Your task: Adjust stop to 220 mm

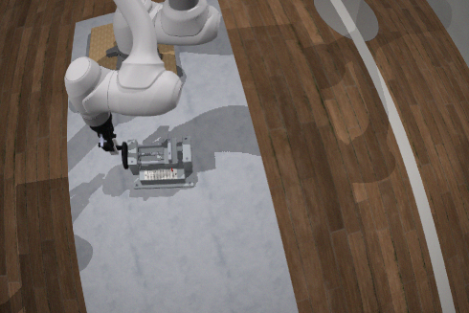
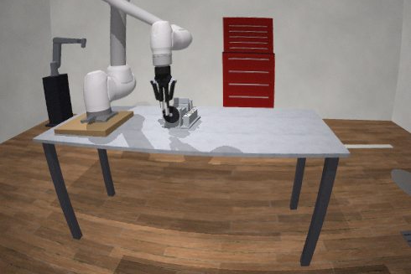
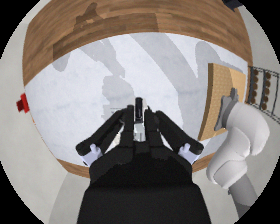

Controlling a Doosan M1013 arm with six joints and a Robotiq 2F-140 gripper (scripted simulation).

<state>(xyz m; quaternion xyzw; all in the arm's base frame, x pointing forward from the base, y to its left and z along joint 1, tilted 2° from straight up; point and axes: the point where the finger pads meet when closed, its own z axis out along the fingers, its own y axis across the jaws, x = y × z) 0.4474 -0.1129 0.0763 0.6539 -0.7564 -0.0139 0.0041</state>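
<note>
Now: hand 1 cm short of the black handwheel, 2 cm to the right of it and 2 cm above it. Round my hand: grey stop fixture: 5 cm ahead, 18 cm to the left, 3 cm below.
</note>
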